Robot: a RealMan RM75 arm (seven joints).
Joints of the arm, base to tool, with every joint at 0 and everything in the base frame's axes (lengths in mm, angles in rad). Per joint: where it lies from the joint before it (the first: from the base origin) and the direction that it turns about. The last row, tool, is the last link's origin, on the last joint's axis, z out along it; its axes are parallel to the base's.
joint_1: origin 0 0 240.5 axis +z
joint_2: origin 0 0 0 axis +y
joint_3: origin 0 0 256 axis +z
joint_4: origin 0 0 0 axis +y
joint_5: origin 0 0 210 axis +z
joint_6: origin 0 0 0 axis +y
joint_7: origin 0 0 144 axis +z
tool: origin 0 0 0
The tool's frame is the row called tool.
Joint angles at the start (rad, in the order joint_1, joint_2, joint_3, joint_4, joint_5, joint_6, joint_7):
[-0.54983, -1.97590, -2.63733, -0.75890, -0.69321, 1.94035, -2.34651]
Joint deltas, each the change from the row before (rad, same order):
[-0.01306, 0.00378, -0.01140, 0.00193, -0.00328, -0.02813, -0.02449]
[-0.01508, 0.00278, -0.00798, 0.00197, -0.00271, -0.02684, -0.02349]
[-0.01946, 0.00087, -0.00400, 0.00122, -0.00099, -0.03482, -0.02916]
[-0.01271, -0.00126, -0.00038, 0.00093, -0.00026, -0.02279, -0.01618]
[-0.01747, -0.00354, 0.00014, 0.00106, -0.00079, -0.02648, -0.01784]
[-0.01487, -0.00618, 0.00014, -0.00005, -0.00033, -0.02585, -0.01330]
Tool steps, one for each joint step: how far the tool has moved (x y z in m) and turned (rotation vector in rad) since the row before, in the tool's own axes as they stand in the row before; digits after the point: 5 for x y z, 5 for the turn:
[0.00814, -0.00020, -0.00137, 0.01509, 0.03055, -0.01392]
[0.00847, 0.00072, -0.00035, 0.01342, 0.02588, -0.01070]
[0.01032, 0.00140, 0.00117, 0.01839, 0.02652, -0.01164]
[0.00632, 0.00130, 0.00184, 0.01076, 0.01476, -0.00471]
[0.00786, 0.00271, 0.00337, 0.00955, 0.01599, -0.00209]
[0.00654, 0.00252, 0.00408, 0.00788, 0.01525, -0.00019]

